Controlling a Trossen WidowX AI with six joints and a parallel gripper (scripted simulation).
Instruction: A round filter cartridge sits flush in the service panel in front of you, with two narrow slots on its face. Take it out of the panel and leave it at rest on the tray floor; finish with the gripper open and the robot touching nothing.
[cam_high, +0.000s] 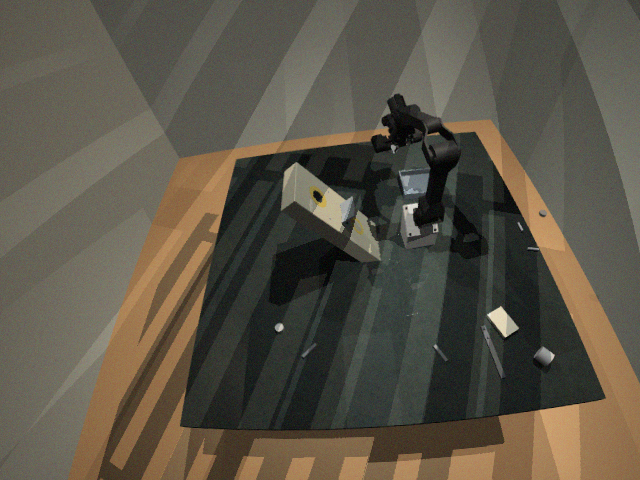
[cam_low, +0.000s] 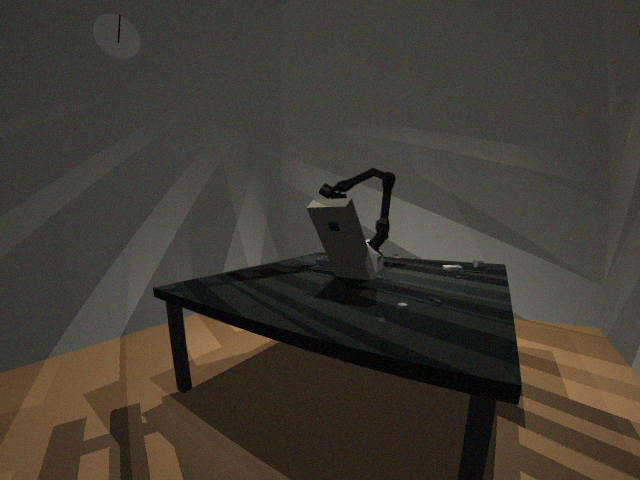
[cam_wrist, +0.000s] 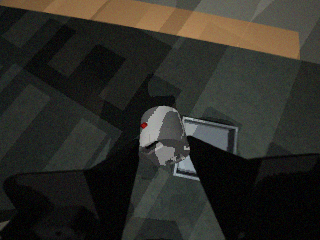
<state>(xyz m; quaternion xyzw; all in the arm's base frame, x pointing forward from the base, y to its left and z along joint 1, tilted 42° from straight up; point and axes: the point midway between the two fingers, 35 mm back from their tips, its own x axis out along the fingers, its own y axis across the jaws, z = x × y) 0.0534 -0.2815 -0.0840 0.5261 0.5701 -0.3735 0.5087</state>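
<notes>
My gripper tip is now 130 mm past the grey tray and 220 mm above it. Also, from my gripper tip: cream block: 240 mm behind, 670 mm to the left, 220 mm below; then round filter cartridge: right at my gripper tip.
</notes>
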